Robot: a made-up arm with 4 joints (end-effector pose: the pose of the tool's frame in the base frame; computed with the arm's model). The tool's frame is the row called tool. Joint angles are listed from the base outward.
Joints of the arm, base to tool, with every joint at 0 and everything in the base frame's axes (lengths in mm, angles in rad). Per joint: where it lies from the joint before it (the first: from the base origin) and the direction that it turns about. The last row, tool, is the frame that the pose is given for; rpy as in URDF.
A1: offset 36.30 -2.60 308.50 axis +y
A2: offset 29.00 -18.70 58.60 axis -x
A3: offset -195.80 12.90 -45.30 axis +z
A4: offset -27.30 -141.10 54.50 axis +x
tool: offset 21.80 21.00 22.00 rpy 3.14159 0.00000 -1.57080
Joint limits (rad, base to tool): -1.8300..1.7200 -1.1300..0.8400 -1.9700..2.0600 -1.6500..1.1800
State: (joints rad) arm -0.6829 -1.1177 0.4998 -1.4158
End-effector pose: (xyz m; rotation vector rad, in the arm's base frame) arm -0.0364 -0.0541 0.2141 -1.6105 1.5283 -1.3402
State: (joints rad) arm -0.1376 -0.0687 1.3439 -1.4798
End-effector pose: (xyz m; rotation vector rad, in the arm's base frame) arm -0.0235 -0.0394 0.3483 2.1046 -0.3358 2.1878
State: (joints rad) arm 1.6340 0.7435 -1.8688 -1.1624
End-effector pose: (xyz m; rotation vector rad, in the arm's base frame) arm 0.0764 0.0155 0.5793 -0.1047 -0.4376 0.7901
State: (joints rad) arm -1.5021 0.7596 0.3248 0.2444
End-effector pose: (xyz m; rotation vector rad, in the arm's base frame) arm -0.1314 -0.0753 0.1879 -1.3338 1.5993 -1.7091
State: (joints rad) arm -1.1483 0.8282 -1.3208 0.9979
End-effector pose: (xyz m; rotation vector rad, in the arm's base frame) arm -0.1813 -0.0052 0.0645 -0.1815 1.0346 -0.8807
